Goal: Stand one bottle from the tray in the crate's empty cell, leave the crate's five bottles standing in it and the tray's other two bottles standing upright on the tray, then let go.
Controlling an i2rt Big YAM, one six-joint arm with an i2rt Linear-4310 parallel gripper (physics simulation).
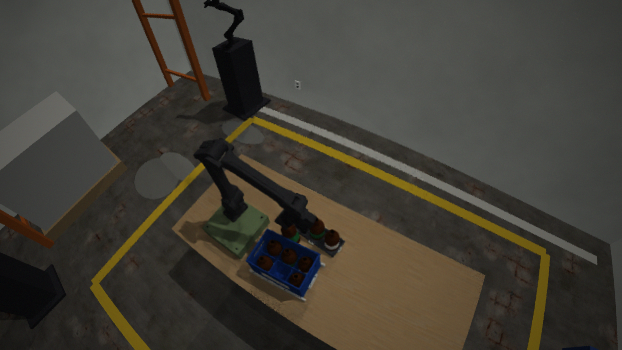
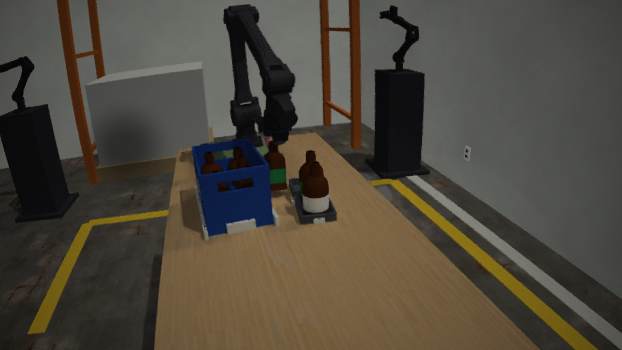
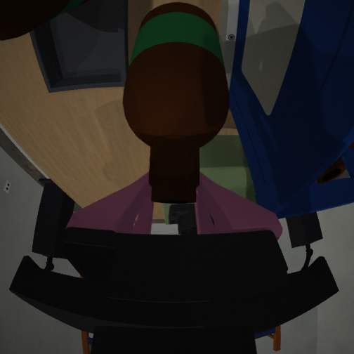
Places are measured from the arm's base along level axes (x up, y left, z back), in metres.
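Pixels of known places: gripper, fingertip midpoint: [image 1: 281, 222] [image 2: 271, 146]; arm's base at its link origin: [image 1: 235, 210].
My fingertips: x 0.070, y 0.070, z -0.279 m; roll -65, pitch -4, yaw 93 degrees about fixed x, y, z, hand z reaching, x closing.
Ahead of a thing's pixels: the offset from my fingertips to its top centre. "*": to the spot under its first point. Level surfaces: height alone.
My gripper [image 1: 294, 224] [image 2: 274, 142] [image 3: 173, 178] is shut on the neck of a brown bottle with a green label @(dy -0.001, dx +0.027, dz -0.037 m) [image 1: 290, 234] [image 2: 275, 167] [image 3: 176, 100]. The bottle hangs nearly upright between the crate and the tray, outside the crate. The blue crate @(dy -0.146, dx +0.030, dz -0.127 m) [image 1: 314, 278] [image 2: 235, 210] [image 3: 295, 165] holds five brown bottles; its empty cell @(* dy -0.168, dx -0.137, dz -0.108 m) [image 1: 281, 270] is in the middle of the row farther from the tray. On the dark tray @(dy +0.093, dx -0.120, dz -0.138 m) [image 1: 320, 246] [image 2: 305, 218] [image 3: 87, 86] stand a green-labelled bottle @(dy +0.100, dx +0.015, dz -0.133 m) [image 1: 317, 229] [image 2: 310, 161] and a white-labelled bottle @(dy +0.090, dx +0.015, dz -0.229 m) [image 1: 332, 239] [image 2: 316, 189], both upright.
The crate and tray stand side by side on the wooden table @(dx -0.145 m) [image 1: 400, 280] [image 2: 300, 280]. The arm's green base plate [image 1: 237, 227] is at the table's end near the crate. The crate's high walls rise close beside the held bottle.
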